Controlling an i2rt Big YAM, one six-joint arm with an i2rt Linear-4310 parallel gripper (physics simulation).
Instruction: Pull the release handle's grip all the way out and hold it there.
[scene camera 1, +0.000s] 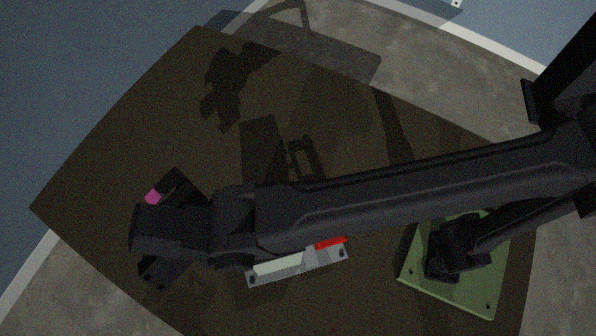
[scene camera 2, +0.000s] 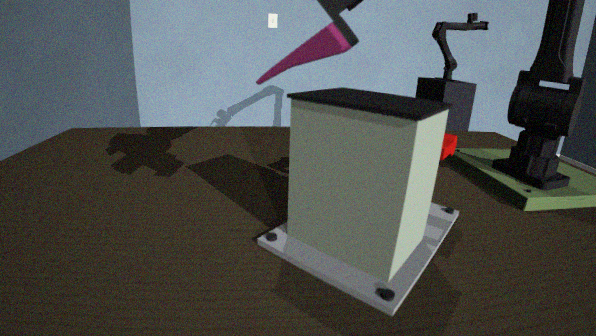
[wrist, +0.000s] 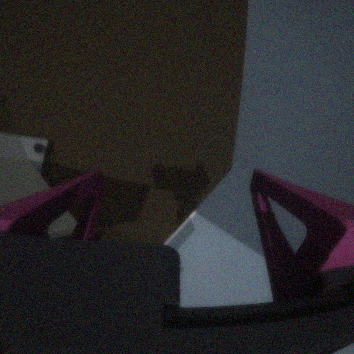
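The release handle's red grip (scene camera 1: 331, 243) (scene camera 2: 449, 146) shows partly, at the arm's edge in scene camera 1 and behind the box in scene camera 2. How far out it stands I cannot tell. The pale box (scene camera 1: 278, 266) (scene camera 2: 345, 175) (wrist: 20, 175) with a dark top stands on a grey base plate (scene camera 1: 330, 257) (scene camera 2: 325, 265) (wrist: 17, 145). My gripper (wrist: 176, 177) is open and empty, its two magenta fingers wide apart. One magenta finger (scene camera 1: 153, 196) (scene camera 2: 310, 52) shows in the scene views, higher than the box and off to its left, away from the red grip.
My arm (scene camera 1: 400, 195) crosses above the box and hides much of it in scene camera 1. The arm's base stands on a green plate (scene camera 1: 475, 300) (scene camera 2: 555, 201) to the right. A dark pedestal (scene camera 2: 460, 100) with another small arm stands in the background. Shadows lie on the brown table (scene camera 1: 125, 125) (scene camera 2: 100, 250).
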